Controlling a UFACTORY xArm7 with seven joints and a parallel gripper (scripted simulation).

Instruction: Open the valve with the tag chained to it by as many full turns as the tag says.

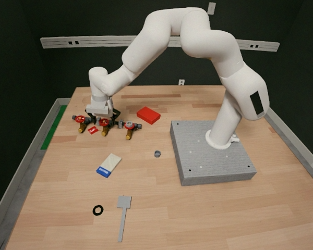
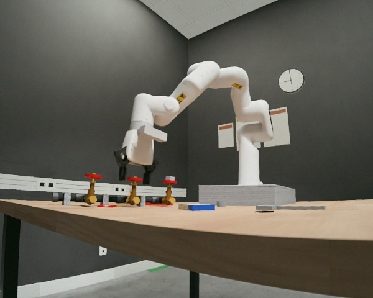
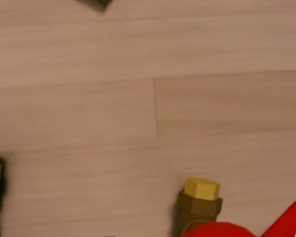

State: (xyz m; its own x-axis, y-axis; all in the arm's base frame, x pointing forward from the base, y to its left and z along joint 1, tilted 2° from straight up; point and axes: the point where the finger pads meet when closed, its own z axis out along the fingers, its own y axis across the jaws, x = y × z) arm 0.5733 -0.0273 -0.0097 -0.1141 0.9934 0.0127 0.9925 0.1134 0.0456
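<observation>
Right now the red tag is 8 cm below my hand, 8 cm ahead of it and 2 cm to the right of it. Round my hand: blue box: 20 cm to the left, 8 cm below, 8 cm behind; then red block: 20 cm behind, 17 cm to the right, 7 cm below; then grey cap: 13 cm behind, 1 cm to the left, 1 cm above.
</observation>
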